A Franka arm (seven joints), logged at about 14 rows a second.
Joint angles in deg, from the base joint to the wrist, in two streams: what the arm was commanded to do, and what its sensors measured. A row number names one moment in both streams.
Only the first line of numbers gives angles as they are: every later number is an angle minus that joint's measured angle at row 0.
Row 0, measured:
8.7 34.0 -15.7 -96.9 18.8 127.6 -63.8
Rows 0 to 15, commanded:
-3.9 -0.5 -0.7 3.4 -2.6 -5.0 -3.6
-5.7 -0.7 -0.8 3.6 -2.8 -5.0 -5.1
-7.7 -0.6 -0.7 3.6 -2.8 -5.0 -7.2
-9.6 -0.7 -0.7 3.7 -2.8 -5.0 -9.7
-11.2 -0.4 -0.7 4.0 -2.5 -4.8 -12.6
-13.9 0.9 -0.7 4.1 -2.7 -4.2 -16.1
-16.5 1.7 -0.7 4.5 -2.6 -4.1 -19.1
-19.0 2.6 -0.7 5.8 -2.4 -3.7 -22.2
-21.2 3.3 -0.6 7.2 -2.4 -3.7 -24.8
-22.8 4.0 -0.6 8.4 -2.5 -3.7 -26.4
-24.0 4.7 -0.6 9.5 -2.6 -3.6 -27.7
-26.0 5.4 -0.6 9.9 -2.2 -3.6 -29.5
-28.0 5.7 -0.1 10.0 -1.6 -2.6 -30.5
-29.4 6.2 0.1 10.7 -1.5 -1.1 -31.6
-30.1 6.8 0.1 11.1 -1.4 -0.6 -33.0
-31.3 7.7 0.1 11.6 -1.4 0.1 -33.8
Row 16, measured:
-29.3 5.6 -0.8 9.0 -2.0 -0.9 -32.1
